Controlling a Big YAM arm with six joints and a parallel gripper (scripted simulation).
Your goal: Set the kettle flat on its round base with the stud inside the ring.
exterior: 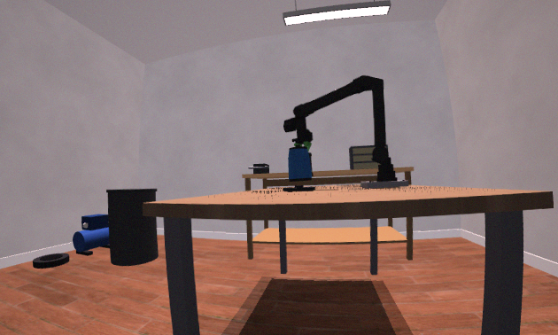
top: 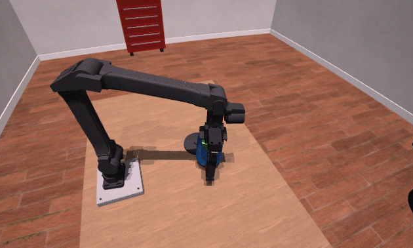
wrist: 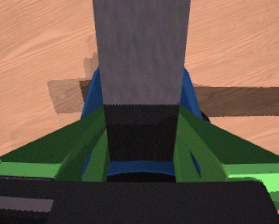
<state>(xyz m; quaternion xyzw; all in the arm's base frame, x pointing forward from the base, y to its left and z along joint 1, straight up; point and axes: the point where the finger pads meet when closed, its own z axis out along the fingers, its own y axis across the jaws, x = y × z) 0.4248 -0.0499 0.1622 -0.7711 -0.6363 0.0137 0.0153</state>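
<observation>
My gripper is now 50 mm above the blue kettle and 30 mm to the right of it. From my hand the other things lie so: round dark base: 200 mm to the left, 180 mm below, 20 mm behind.
</observation>
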